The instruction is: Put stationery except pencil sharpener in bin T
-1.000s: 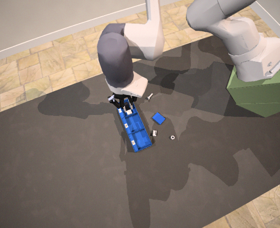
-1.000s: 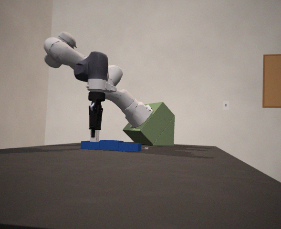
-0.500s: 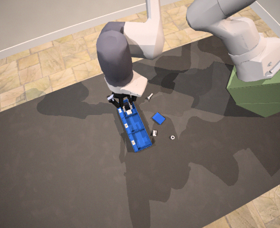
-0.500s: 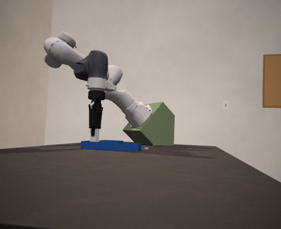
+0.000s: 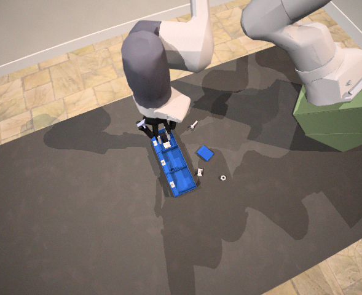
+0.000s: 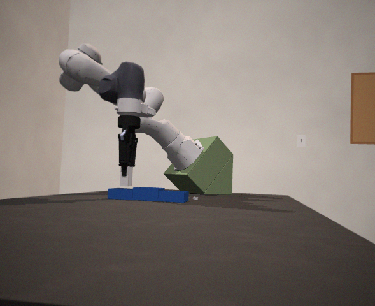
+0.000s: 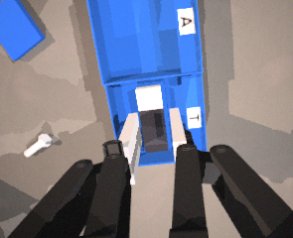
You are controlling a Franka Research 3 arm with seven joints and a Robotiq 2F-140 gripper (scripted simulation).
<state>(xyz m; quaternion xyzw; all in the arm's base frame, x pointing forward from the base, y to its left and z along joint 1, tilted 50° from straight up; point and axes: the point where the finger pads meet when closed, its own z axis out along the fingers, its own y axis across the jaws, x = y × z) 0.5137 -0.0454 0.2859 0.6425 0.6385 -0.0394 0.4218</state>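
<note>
My hand is 10 cm past the flat blue block, 13 cm to the right of it and 7 cm above it. Also, from my hand: black-and-white block 6 cm below; white bolt 13 cm behind, 1 cm to the left, 7 cm below; blue bin 2 cm ahead, 8 cm to the left, 5 cm below.
</note>
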